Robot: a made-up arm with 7 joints.
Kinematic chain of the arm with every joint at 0, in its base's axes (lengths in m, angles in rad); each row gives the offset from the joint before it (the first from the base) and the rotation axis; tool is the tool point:
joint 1: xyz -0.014 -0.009 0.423 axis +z
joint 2: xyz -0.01 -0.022 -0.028 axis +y
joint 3: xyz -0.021 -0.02 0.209 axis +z
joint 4: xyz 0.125 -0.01 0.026 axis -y
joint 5: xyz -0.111 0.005 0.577 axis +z
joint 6: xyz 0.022 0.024 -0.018 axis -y
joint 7: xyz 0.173 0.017 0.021 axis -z
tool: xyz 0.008 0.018 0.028
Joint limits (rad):
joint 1: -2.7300..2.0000
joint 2: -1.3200..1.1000
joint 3: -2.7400..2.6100
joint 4: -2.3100..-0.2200
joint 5: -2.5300..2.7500
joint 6: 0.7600..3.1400
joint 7: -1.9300..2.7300
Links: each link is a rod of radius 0.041 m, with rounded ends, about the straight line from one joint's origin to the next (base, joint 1, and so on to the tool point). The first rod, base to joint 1, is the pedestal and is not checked.
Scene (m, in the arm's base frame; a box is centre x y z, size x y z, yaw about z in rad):
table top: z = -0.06
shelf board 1: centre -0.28 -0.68 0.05 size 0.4 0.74 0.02 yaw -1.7
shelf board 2: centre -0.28 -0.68 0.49 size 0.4 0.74 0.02 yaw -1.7
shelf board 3: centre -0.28 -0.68 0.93 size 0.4 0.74 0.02 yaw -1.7
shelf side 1: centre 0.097 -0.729 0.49 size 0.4 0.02 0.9 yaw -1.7
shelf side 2: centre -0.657 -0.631 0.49 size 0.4 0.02 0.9 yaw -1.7
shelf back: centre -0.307 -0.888 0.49 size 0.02 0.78 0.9 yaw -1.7
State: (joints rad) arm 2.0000 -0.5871 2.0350 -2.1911 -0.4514 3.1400 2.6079
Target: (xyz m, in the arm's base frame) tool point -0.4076 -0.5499 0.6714
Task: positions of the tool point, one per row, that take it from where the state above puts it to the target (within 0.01 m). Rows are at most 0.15 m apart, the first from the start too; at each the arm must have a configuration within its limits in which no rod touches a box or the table.
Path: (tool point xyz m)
1: -0.4211 -0.5279 0.3178
2: -0.4951 -0.4335 0.3763
3: -0.5363 -0.3305 0.4611
4: -0.5360 -0.2266 0.5679
5: -0.5165 -0.3323 0.6279
6: -0.4721 -0.4427 0.6638
7: -0.4076 -0.5499 0.6714

